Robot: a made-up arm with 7 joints. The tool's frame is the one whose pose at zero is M.
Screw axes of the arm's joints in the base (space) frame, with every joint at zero. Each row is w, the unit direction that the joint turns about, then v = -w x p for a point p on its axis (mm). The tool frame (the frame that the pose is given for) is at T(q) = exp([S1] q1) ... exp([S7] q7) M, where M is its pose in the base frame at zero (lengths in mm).
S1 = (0, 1, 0, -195.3, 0, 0)
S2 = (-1, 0, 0, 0, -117.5, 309.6)
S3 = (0, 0, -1, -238.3, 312.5, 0)
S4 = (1, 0, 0, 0, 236.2, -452.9)
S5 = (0, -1, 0, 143.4, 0, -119.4)
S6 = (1, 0, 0, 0, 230.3, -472.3)
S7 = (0, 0, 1, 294.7, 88.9, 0)
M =
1 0 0 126.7
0 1 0 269.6
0 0 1 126.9
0 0 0 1
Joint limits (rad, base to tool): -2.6..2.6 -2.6..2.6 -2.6..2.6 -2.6..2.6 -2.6..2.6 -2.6..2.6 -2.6..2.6
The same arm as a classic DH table. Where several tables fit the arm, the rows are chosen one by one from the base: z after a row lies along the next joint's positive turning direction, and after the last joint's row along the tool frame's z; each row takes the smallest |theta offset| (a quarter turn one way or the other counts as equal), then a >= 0, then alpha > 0; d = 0 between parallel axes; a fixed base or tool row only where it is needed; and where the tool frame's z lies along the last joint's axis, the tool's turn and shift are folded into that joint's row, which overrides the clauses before.
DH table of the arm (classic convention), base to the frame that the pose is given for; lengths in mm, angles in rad. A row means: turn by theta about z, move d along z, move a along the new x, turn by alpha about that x. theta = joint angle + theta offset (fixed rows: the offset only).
base (fixed): theta_offset 0.0000, d 195.3, a 0.0, alpha -1.5708
joint 1: theta_offset 1.5708, d 309.6, a 77.8, alpha -1.5708
joint 2: theta_offset 1.5708, d -312.5, a 71.3, alpha 1.5708
joint 3: theta_offset 0.0000, d -118.7, a -214.6, alpha 1.5708
joint 4: theta_offset 1.5708, d -193.1, a 92.8, alpha 1.5708
joint 5: theta_offset 0.0000, d -19.4, a -86.9, alpha -1.5708
joint 6: theta_offset -1.5708, d -208.3, a 177.6, alpha 1.5708
joint 7: theta_offset 1.4549, d 0.0, a 217.1, alpha 0.0000
tool (fixed): theta_offset 0.1159, d -103.4, a 0.0, alpha 0.0000
Joint limits (rad, base to tool): -2.6000..2.6000 -2.6000..2.6000 -2.6000..2.6000 -2.6000..2.6000 -2.6000..2.6000 -2.6000..2.6000 -2.6000..2.6000

